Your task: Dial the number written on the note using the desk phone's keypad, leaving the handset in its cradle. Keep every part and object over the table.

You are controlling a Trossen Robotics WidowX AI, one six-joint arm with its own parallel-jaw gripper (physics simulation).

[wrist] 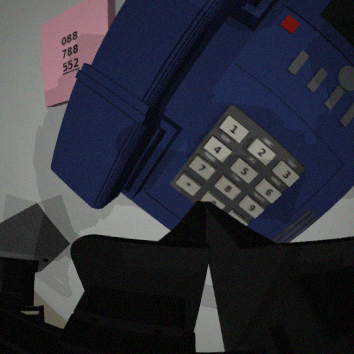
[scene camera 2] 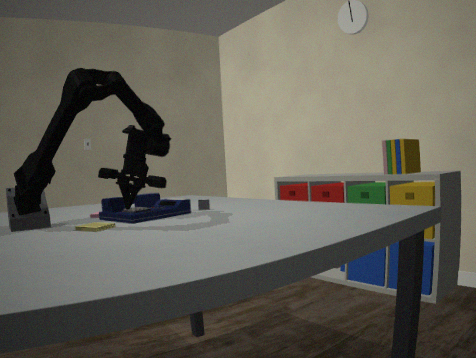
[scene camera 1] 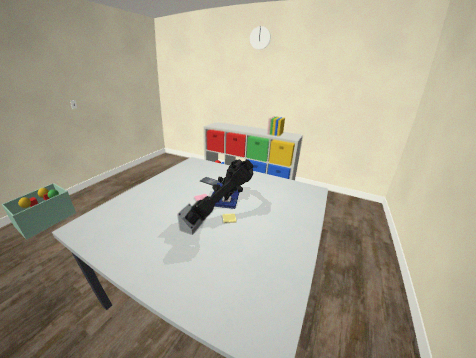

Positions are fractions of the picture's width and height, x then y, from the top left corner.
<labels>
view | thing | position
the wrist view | my gripper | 0.57,0.59
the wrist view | handset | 0.31,0.36
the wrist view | blue desk phone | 0.80,0.20
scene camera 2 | my gripper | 0.27,0.59
</labels>
